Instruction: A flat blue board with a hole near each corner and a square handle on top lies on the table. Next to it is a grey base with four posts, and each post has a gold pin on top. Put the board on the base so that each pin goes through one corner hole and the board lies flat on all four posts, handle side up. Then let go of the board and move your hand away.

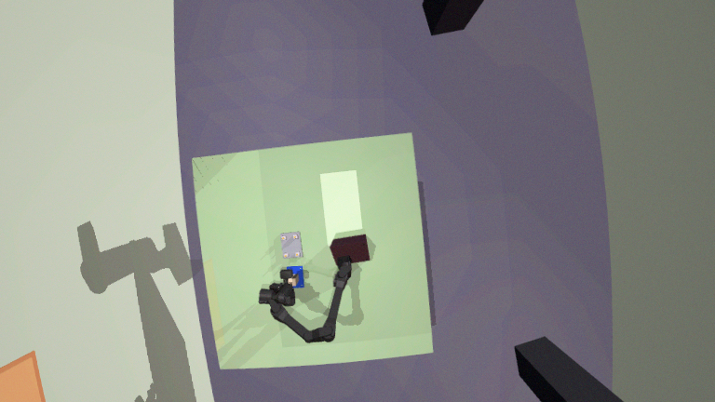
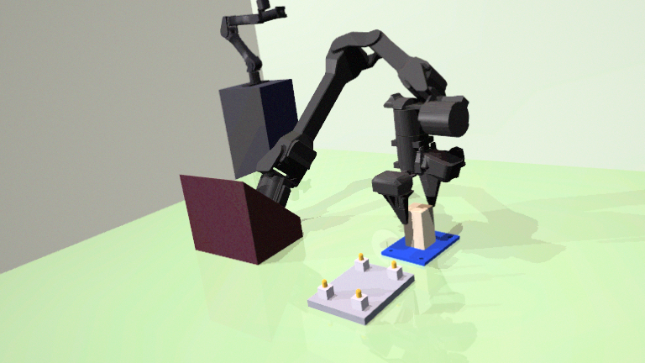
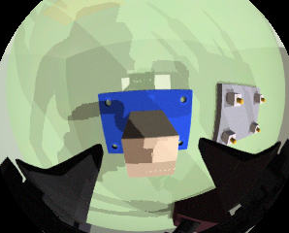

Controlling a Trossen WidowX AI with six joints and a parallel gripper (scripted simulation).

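The blue board lies 4 cm below my gripper tip. The rest, counted from my gripper tip: grey base (18 cm to the right, 6 cm below, 3 cm behind).
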